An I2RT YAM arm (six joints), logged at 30 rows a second.
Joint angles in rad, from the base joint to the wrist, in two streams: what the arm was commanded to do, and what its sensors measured. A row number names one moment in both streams.
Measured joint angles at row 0:
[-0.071, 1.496, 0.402, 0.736, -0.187, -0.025]
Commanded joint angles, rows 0 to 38:
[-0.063, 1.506, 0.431, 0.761, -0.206, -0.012]
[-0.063, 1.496, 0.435, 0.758, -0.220, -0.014]
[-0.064, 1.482, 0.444, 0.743, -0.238, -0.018]
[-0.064, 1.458, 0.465, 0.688, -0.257, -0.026]
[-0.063, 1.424, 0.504, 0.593, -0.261, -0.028]
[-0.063, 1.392, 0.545, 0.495, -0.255, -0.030]
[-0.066, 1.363, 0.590, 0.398, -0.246, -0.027]
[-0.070, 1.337, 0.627, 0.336, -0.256, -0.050]
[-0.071, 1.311, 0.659, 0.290, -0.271, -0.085]
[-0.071, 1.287, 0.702, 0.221, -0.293, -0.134]
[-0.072, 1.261, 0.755, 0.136, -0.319, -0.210]
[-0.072, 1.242, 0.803, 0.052, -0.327, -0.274]
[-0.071, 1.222, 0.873, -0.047, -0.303, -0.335]
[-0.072, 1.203, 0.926, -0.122, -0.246, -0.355]
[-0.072, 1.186, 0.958, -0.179, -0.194, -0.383]
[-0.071, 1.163, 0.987, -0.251, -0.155, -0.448]
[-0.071, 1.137, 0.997, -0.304, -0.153, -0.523]
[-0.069, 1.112, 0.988, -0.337, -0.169, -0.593]
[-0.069, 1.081, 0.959, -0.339, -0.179, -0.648]
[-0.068, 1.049, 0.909, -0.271, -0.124, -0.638]
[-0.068, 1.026, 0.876, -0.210, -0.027, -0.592]
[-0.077, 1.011, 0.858, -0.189, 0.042, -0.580]
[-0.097, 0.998, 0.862, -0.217, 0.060, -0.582]
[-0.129, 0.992, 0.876, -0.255, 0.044, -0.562]
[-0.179, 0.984, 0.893, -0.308, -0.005, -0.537]
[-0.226, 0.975, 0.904, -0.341, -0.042, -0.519]
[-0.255, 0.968, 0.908, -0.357, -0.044, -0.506]
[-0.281, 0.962, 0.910, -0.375, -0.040, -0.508]
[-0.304, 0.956, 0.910, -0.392, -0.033, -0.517]
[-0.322, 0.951, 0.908, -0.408, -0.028, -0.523]
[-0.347, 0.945, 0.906, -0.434, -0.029, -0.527]
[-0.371, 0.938, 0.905, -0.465, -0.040, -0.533]
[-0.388, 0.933, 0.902, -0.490, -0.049, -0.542]
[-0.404, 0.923, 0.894, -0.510, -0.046, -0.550]
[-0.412, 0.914, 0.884, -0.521, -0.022, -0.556]
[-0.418, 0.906, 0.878, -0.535, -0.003, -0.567]
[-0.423, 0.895, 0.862, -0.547, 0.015, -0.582]
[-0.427, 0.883, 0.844, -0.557, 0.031, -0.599]
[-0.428, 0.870, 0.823, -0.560, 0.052, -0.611]
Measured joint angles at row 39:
[-0.420, 0.899, 0.865, -0.477, 0.002, -0.553]
